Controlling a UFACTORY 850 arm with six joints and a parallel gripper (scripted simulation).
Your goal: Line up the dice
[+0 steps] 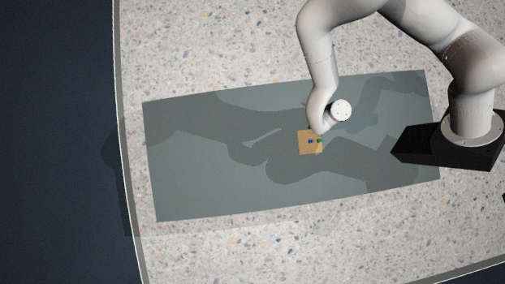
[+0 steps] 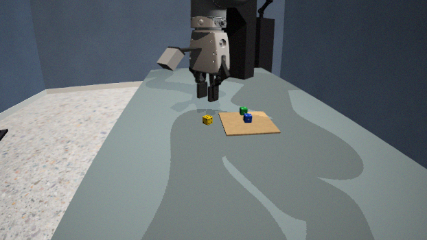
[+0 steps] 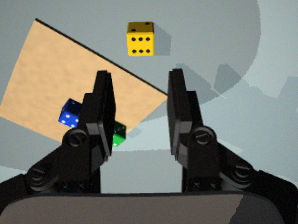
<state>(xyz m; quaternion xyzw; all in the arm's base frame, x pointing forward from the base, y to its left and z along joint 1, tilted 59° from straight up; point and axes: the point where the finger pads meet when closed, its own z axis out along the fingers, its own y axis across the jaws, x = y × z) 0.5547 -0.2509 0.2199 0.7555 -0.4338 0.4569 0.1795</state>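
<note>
Now: the yellow die 80 mm below my hand. From my hand the other things lie so: blue die (100 mm to the left, 70 mm below, 50 mm ahead); then tan mat (100 mm to the left, 90 mm below, 50 mm ahead); then green die (120 mm to the left, 70 mm below).
</note>
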